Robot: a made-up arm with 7 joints.
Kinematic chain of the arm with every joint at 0, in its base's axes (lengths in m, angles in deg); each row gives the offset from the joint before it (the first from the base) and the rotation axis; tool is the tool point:
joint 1: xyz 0 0 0.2 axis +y
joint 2: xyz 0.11 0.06 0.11 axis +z
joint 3: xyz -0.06 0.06 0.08 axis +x
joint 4: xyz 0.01 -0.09 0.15 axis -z
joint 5: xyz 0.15 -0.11 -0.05 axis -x
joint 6: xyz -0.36 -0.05 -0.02 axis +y
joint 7: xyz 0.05 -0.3 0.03 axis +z
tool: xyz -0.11 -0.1 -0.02
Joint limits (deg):
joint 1: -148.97..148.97
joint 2: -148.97..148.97
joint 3: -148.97..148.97
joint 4: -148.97..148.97
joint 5: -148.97..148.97
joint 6: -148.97..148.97
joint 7: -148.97..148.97
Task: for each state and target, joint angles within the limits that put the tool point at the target. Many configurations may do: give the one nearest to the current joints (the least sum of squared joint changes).
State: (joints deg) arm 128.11 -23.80 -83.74 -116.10 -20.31 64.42 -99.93
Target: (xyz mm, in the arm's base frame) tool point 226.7 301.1 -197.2
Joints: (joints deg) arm 94.21 20.10 -89.86 -126.22 -6.91 66.25 -105.22
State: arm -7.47 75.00 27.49 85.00 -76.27 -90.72 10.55
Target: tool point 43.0 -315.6 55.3
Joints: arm -16.30 95.47 9.92 69.25 -65.14 -92.58 10.66
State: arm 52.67 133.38 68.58 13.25 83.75 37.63 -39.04
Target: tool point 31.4 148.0 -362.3
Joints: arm 71.28 143.14 96.04 -9.84 71.62 41.70 -52.39
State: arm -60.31 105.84 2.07 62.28 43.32 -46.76 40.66
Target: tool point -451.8 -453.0 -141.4
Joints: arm -95.89 81.03 -22.12 90.99 33.68 -47.68 32.87
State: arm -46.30 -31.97 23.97 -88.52 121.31 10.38 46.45
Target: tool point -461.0 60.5 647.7
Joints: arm -19.22 -41.26 17.33 -81.15 135.48 8.16 55.16
